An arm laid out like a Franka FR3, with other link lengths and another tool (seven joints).
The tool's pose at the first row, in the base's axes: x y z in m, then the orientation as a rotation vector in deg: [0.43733 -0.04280 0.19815 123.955 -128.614 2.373]
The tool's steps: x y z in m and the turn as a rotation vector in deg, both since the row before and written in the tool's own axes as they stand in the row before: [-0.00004 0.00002 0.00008 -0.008 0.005 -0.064]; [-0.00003 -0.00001 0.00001 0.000 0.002 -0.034]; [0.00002 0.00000 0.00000 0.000 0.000 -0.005]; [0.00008 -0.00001 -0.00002 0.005 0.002 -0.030]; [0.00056 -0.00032 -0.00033 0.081 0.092 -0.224]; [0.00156 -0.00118 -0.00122 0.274 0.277 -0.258]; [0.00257 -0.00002 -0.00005 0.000 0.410 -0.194]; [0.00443 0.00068 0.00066 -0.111 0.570 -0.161]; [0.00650 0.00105 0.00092 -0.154 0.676 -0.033]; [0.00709 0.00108 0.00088 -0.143 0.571 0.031]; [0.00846 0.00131 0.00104 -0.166 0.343 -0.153]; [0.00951 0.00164 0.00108 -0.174 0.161 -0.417]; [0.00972 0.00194 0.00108 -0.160 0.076 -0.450]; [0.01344 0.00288 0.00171 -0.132 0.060 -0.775]
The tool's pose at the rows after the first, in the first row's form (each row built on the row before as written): [0.43731 -0.04276 0.19807 124.020 -128.538 2.368]; [0.43732 -0.04273 0.19806 124.057 -128.500 2.370]; [0.43732 -0.04275 0.19806 124.063 -128.495 2.370]; [0.43733 -0.04283 0.19808 124.098 -128.464 2.377]; [0.43763 -0.04339 0.19843 124.340 -128.209 2.563]; [0.43876 -0.04494 0.19971 124.619 -127.908 3.165]; [0.43871 -0.04751 0.19987 124.620 -127.480 3.601]; [0.43793 -0.05195 0.19942 124.444 -126.954 4.083]; [0.43675 -0.05847 0.19888 124.050 -126.494 4.631]; [0.43553 -0.06558 0.19850 123.646 -126.163 5.078]; [0.43405 -0.07407 0.19815 123.547 -125.741 5.248]; [0.43224 -0.08361 0.19790 123.821 -125.122 5.203]; [0.43019 -0.09337 0.19771 124.179 -124.518 5.082]; [0.42726 -0.10690 0.19726 124.902 -123.573 4.957]
